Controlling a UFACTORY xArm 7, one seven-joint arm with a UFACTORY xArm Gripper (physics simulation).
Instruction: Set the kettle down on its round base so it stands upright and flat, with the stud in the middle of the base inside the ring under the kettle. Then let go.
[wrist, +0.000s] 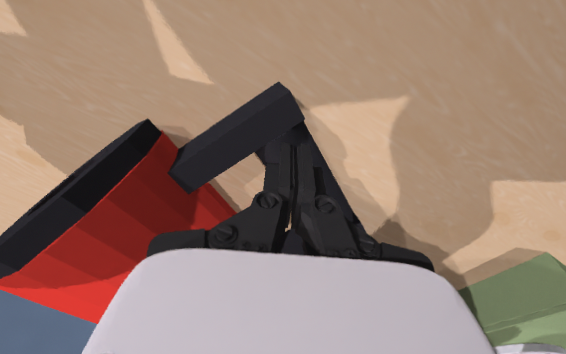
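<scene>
The red kettle (131, 200) is at the left of the wrist view, tilted, with a black band along its upper-left end. Its black handle (239, 134) juts out to the right, and the handle's long grip bar slants down behind the fingers. My gripper (292, 163) is shut, with its two fingers pressed together and no part of the handle between them. The fingers are close in front of the grip bar, inside or beside the handle loop; whether they touch it I cannot tell. The kettle's underside and ring are hidden. The round base with its stud cannot be made out.
A green object (520, 287) with flat faces is at the lower right. A flat blue surface (42, 320) shows at the lower left, below the kettle. The wooden table top (350, 50) carries broad shadows. The pale gripper housing hides the lower middle.
</scene>
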